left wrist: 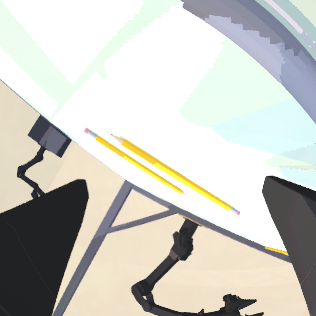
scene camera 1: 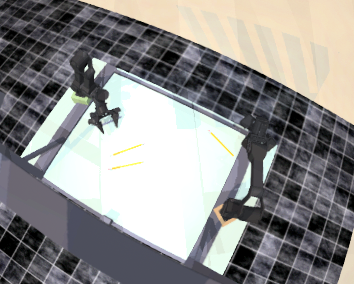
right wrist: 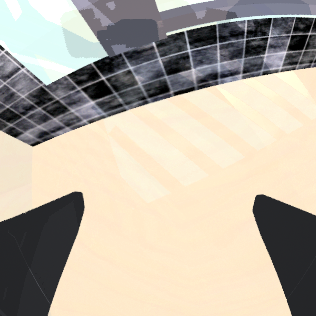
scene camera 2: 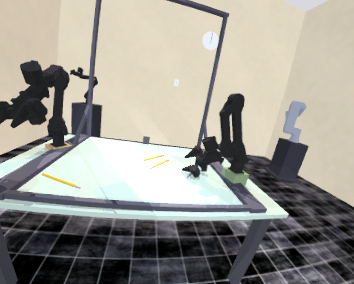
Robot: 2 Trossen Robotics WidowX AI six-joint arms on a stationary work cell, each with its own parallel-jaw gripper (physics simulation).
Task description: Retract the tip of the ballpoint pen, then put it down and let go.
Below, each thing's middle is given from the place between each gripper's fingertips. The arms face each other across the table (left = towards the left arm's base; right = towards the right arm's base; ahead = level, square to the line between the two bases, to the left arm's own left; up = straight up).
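Relative to the grey ballpoint pen (left wrist: 263, 37), my left hand is 3 cm above it, 5 cm short of it and 5 cm to the right of it.
My right hand is 200 mm above the grey ballpoint pen, 380 mm past it and 630 mm to the right of it.
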